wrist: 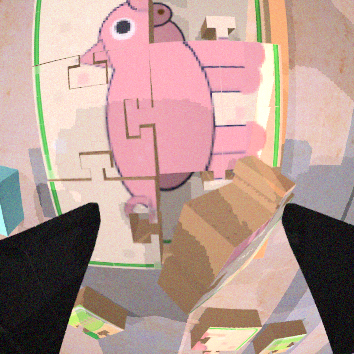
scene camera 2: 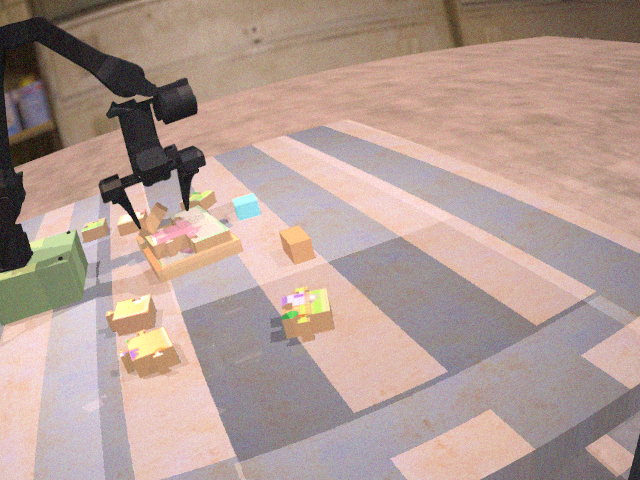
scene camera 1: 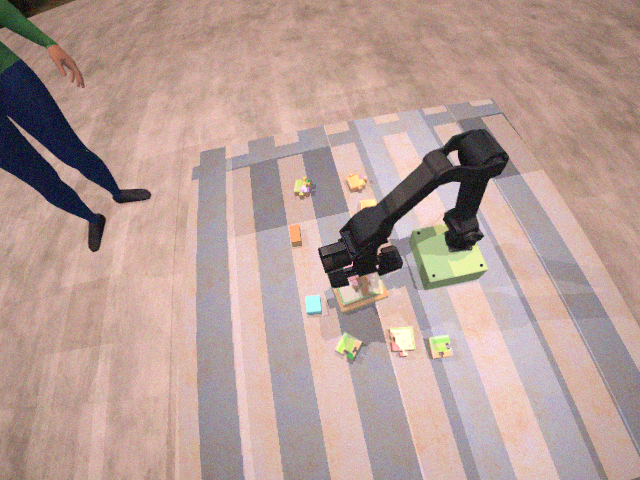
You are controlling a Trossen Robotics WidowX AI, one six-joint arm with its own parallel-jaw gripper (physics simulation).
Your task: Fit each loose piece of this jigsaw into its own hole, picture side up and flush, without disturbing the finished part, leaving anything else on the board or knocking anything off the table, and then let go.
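Observation:
The wood-rimmed board (scene camera 1: 356, 308) (scene camera 2: 204, 262) (wrist: 283, 75) holds the joined part of a pink animal picture (wrist: 130, 115). In the wrist view grey bare floor shows in gaps at the board's upper right and lower right. A loose thick piece (scene camera 2: 154, 217) (wrist: 215, 230) is tipped steeply over the lower right gap at the board's edge, its picture side facing obliquely away. My gripper (scene camera 2: 163, 218) (wrist: 194, 214) is open above it, fingertips wide apart on either side; nothing is held. A cream piece with pink (scene camera 1: 403, 338) (scene camera 2: 129, 223) (wrist: 229, 336) lies on the table beside the board.
Green-pictured pieces (scene camera 1: 348, 346) (scene camera 1: 440, 346) lie near it. A cyan block (scene camera 1: 313, 304) (scene camera 2: 246, 207) (wrist: 9, 200) and orange block (scene camera 1: 295, 235) (scene camera 2: 297, 243) stand beyond the board. Yellow pieces (scene camera 1: 356, 181) (scene camera 2: 133, 312) and a multicoloured piece (scene camera 1: 302, 187) (scene camera 2: 310, 312) lie apart. A green base (scene camera 1: 449, 263) (scene camera 2: 46, 289) carries the arm.

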